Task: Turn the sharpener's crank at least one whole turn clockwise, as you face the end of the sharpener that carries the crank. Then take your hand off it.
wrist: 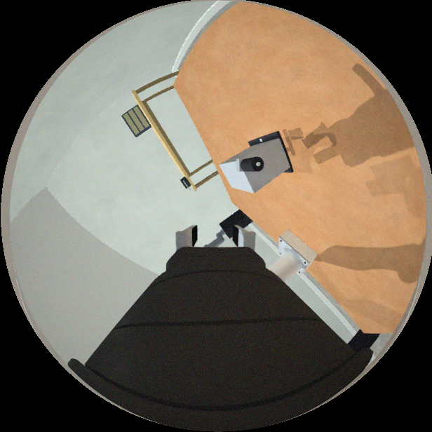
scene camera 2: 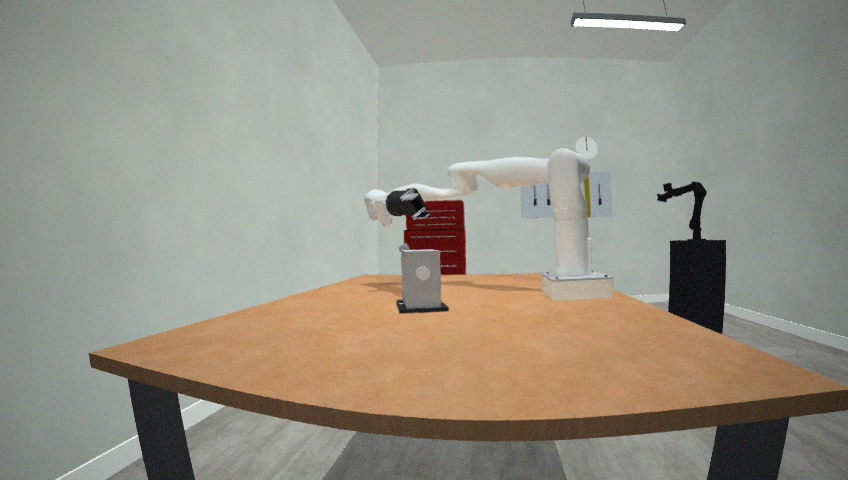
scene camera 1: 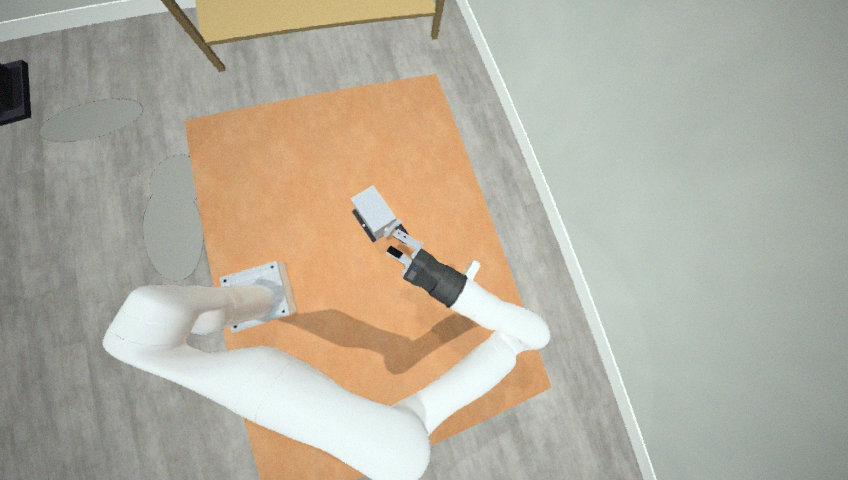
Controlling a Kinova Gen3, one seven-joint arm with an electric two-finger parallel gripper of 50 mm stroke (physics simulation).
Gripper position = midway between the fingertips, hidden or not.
Note:
In view: my gripper [scene camera 1: 391,241] and a sharpener [scene camera 2: 421,273].
My gripper shows as well in the wrist view [wrist: 214,232] and in scene camera 2 [scene camera 2: 421,206]. The sharpener also shows in the wrist view [wrist: 270,147] and in scene camera 1 [scene camera 1: 372,212].

